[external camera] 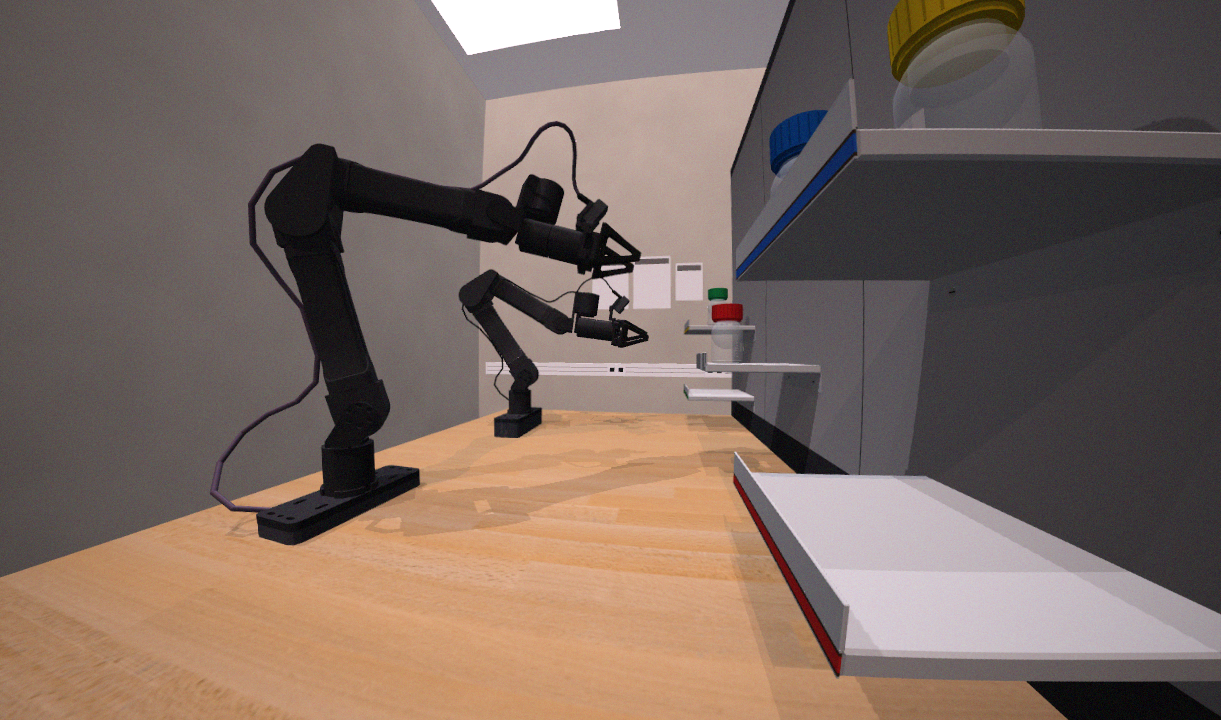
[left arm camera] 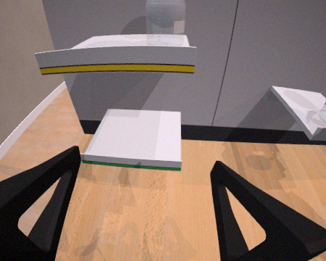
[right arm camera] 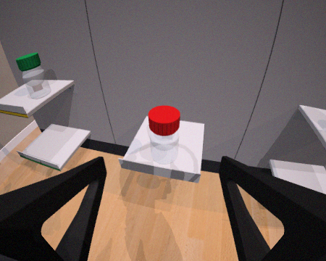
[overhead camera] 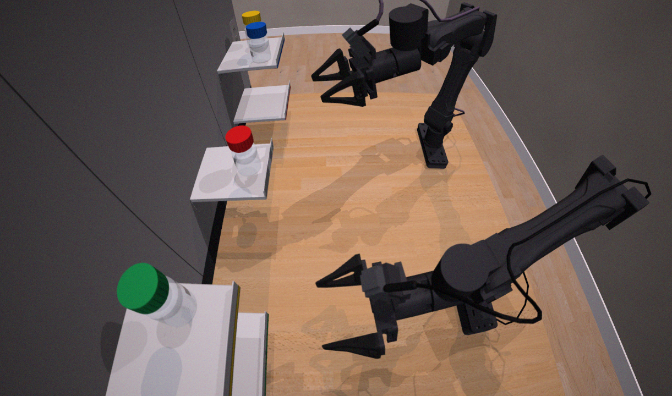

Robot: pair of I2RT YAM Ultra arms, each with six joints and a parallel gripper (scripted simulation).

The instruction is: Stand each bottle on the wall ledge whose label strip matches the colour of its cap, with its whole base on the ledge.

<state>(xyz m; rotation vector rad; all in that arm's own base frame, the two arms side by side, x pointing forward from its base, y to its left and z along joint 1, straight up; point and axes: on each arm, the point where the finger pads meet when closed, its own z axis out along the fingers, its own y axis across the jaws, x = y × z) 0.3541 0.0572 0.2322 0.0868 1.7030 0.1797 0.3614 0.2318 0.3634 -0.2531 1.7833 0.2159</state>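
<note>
My left gripper is now 20 cm short of the green-capped bottle, 1 cm to the right of it and 7 cm below it. Round my left hand: grey wall: 33 cm ahead, 31 cm to the right, 18 cm above; then blue-capped bottle: 20 cm ahead, 67 cm to the right, 7 cm above; then red-capped bottle: 18 cm ahead, 33 cm to the right, 2 cm below.
My right hand is 17 cm short of the red-capped bottle, 13 cm above it and 5 cm to the right of it. From my right hand the other things lie so: green-capped bottle (39 cm to the left, 19 cm ahead, 3 cm below); then grey wall (31 cm ahead, 7 cm above, 6 cm to the left); then blue-capped bottle (29 cm to the right, 19 cm ahead, 3 cm below).
</note>
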